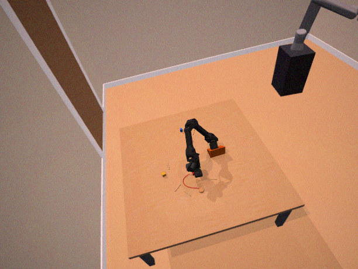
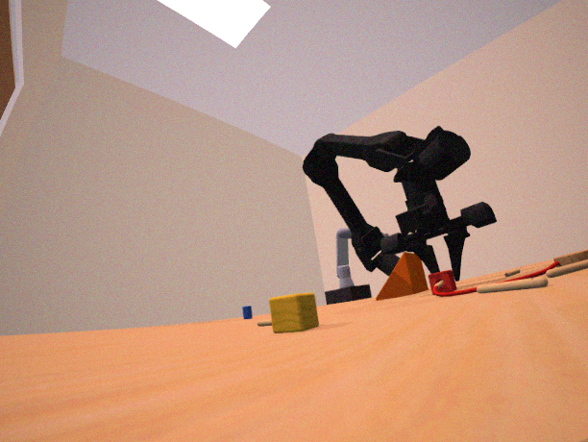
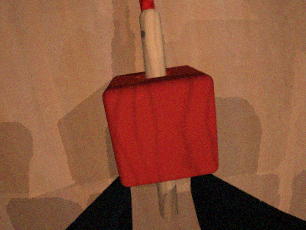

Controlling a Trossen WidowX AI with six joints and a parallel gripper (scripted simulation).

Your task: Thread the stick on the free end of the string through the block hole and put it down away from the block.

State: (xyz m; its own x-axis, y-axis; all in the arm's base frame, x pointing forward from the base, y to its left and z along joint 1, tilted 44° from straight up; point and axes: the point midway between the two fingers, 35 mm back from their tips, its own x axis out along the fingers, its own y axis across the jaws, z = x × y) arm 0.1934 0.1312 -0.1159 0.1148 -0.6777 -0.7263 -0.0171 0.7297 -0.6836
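Now: gripper tip 3 cm short of the red block. Also, from my gripper tip: round wooden button 16 cm to the left; then yellow cube 28 cm ahead, 4 cm to the right; then thin wooden stick 4 cm ahead.
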